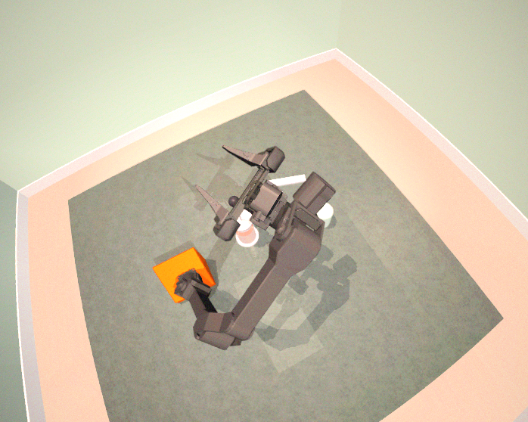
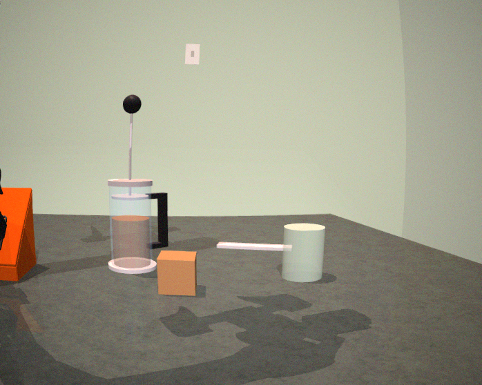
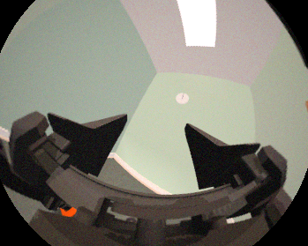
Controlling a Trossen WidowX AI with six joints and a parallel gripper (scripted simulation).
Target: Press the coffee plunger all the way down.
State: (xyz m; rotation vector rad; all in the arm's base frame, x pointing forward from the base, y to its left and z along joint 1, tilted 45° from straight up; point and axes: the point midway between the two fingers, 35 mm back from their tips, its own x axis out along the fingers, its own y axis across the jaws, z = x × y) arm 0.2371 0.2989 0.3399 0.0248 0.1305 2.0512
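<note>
My gripper tip is now 4 cm short of the glass coffee press, 8 cm to the right of it and 41 cm above it. The rest, counted from my gripper tip: orange cube (10 cm ahead, 5 cm to the right, 52 cm below).
</note>
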